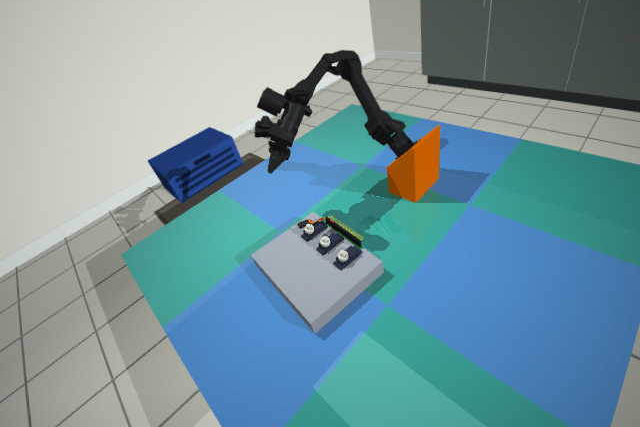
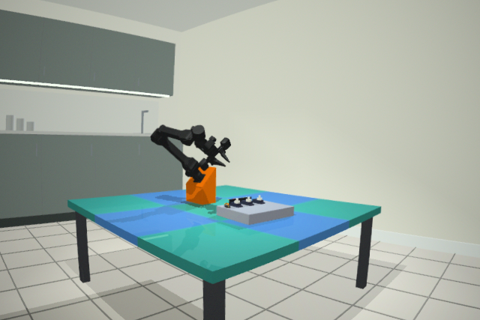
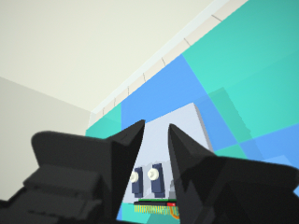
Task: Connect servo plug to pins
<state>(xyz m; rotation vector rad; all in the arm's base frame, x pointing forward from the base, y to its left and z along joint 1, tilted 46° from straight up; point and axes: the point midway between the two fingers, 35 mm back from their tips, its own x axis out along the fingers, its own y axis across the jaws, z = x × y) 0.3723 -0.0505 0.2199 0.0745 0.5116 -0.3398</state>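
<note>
The red band lies 190 mm below my gripper tip, 130 mm to the left of it and 70 mm behind it. From my gripper tip the other things lie so: grey printed holder: 240 mm below, 140 mm to the left, 90 mm ahead.
</note>
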